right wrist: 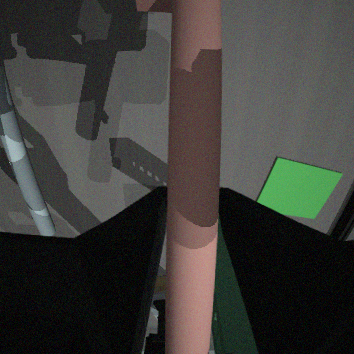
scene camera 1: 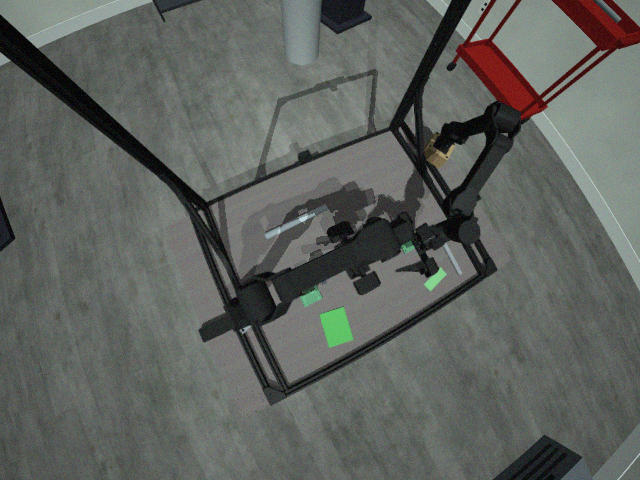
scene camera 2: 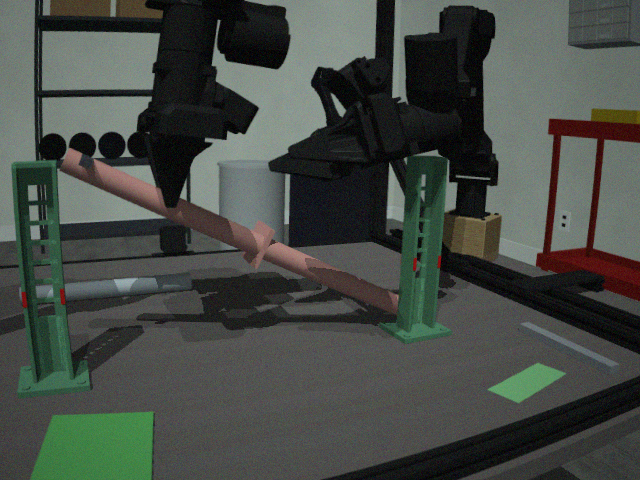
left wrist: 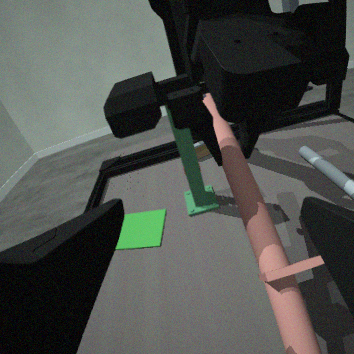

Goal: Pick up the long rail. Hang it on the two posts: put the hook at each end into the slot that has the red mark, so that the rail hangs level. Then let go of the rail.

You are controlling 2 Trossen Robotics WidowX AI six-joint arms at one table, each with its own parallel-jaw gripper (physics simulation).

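Pixels of known places: left gripper, fingertip midpoint: (scene camera 2: 278, 160) (left wrist: 213, 206); right gripper, fingertip midpoint: (right wrist: 192, 195) (scene camera 2: 168, 205) (left wrist: 232, 159); left arm's base, origin of the base link: (scene camera 1: 442, 145) (scene camera 2: 469, 214); right arm's base, origin of the base link: (left wrist: 197, 135).
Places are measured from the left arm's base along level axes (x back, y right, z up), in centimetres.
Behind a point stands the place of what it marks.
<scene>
The long pink rail (scene camera 2: 206, 221) {z 5.9, x -61.7, y 6.0 cm} (left wrist: 250, 200) {z 6.4, x -59.9, y 6.2 cm} (right wrist: 194, 125) {z 7.3, x -61.4, y 7.4 cm} hangs steeply tilted: its left end in scene camera 2 is high by the top of the left green post (scene camera 2: 23, 232) {z 6.3, x -78.8, y 13.3 cm} (left wrist: 192, 165) {z 1.2, x -76.1, y 11.1 cm}, its right end low, partly hidden by the right green post (scene camera 2: 434, 232) {z 3.8, x -39.9, y -9.9 cm}. Both posts stand upright, with red marks (scene camera 2: 63, 296) {z 0.5, x -77.0, y 9.7 cm} (scene camera 2: 439, 262) {z 0.4, x -40.3, y -11.0 cm} low on the left one and about mid-height on the right one. My right gripper (scene camera 2: 171, 202) {z 7.6, x -64.4, y 9.0 cm} (right wrist: 192, 195) {z 7.6, x -64.4, y 9.0 cm} is shut on the rail, between its high end and middle crosspiece. My left gripper (scene camera 2: 299, 167) {z 12.4, x -57.1, y 0.3 cm} (left wrist: 213, 206) {z 12.4, x -57.1, y 0.3 cm} is open and empty, above the rail's lower half.
A grey rod (scene camera 1: 289, 225) {z -6.3, x -61.7, y 31.8 cm} (scene camera 2: 124, 286) {z -7.0, x -57.1, y 28.6 cm} (left wrist: 327, 170) {z -6.7, x -62.1, y 31.4 cm} (right wrist: 22, 170) {z -6.5, x -59.5, y 30.3 cm} lies behind the posts. A large green sheet (scene camera 1: 336, 327) {z -8.4, x -82.2, y -2.2 cm} (scene camera 2: 98, 444) {z -8.4, x -81.3, y -1.4 cm} (left wrist: 142, 230) {z -8.4, x -80.2, y -1.1 cm} (right wrist: 300, 187) {z -8.4, x -81.5, y -2.6 cm} lies at the front left, a small green sheet (scene camera 1: 435, 279) {z -8.7, x -47.3, y -25.3 cm} (scene camera 2: 527, 382) {z -8.7, x -47.5, y -25.3 cm} and a thin grey strip (scene camera 1: 452, 259) {z -7.7, x -36.7, y -27.5 cm} (scene camera 2: 568, 346) {z -7.7, x -37.2, y -27.4 cm} at the right.
</scene>
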